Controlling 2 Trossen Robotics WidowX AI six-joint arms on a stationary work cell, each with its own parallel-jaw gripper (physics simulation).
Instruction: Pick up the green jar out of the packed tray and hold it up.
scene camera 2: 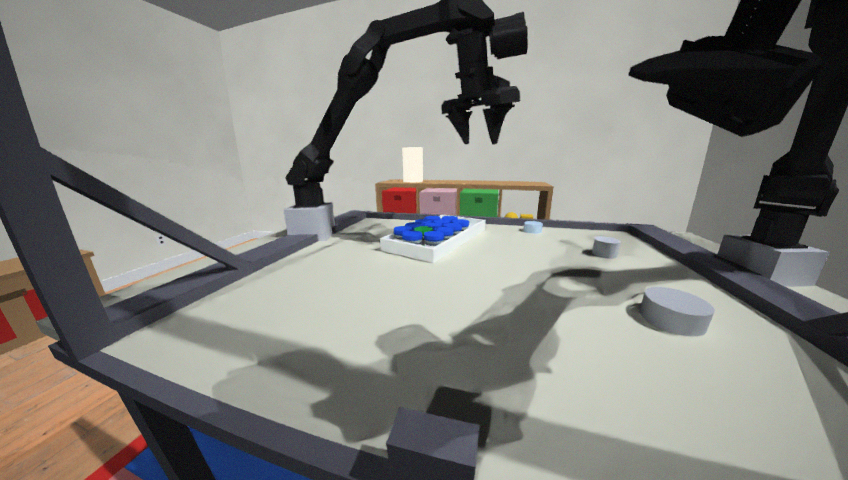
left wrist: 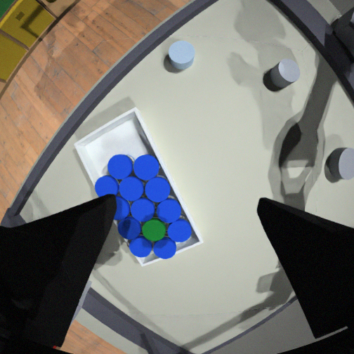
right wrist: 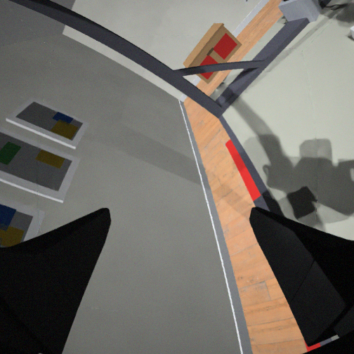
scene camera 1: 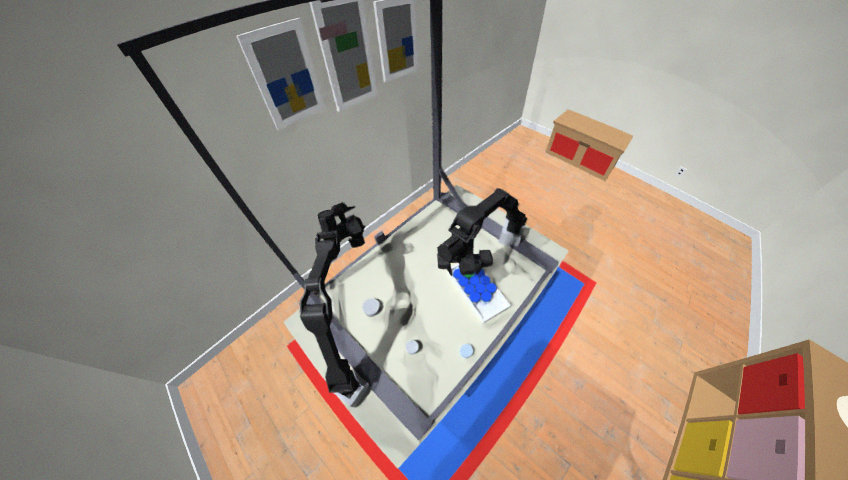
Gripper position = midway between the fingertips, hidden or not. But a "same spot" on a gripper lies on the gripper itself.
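My left gripper is visible in scene camera 1 (pixel 463 274), and it can be seen in scene camera 2 and in the left wrist view too. On my left gripper, (left wrist: pixel 54 255) and (scene camera 2: pixel 465 120) are the same spot. In the right wrist view my left gripper is out of frame.
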